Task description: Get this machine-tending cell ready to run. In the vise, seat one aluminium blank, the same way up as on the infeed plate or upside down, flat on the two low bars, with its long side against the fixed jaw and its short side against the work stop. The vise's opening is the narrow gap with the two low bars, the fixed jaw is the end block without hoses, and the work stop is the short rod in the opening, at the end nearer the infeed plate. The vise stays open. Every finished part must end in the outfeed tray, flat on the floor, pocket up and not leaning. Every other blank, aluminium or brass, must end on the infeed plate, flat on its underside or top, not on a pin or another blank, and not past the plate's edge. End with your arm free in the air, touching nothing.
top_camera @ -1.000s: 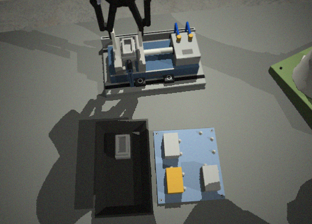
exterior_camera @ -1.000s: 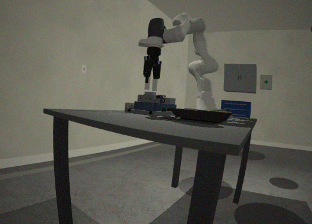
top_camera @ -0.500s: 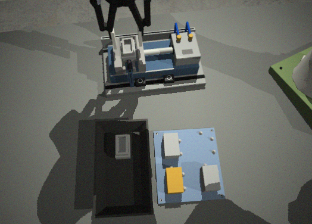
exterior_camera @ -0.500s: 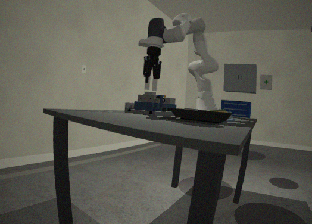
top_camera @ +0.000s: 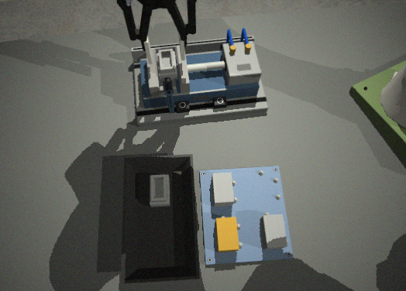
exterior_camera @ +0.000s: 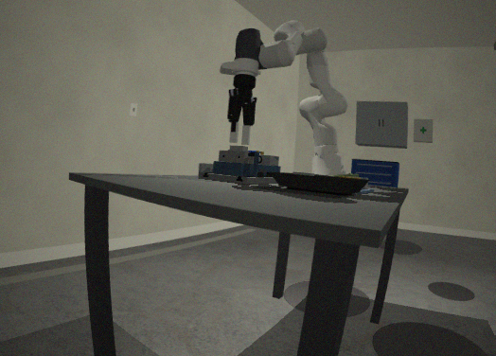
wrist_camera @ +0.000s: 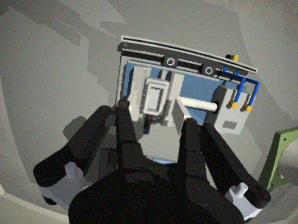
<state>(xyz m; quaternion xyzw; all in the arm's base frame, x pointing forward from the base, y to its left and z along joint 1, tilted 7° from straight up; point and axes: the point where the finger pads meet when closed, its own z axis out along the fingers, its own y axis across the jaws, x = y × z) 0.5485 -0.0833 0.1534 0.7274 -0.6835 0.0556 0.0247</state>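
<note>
Right now the moving jaw is 80 mm below my hand and 30 mm behind it. The rest, counted from my hand: work stop: 60 mm below, 50 mm to the left; fixed jaw: 80 mm below, 30 mm ahead; vise: 110 mm below, 70 mm behind.
</note>
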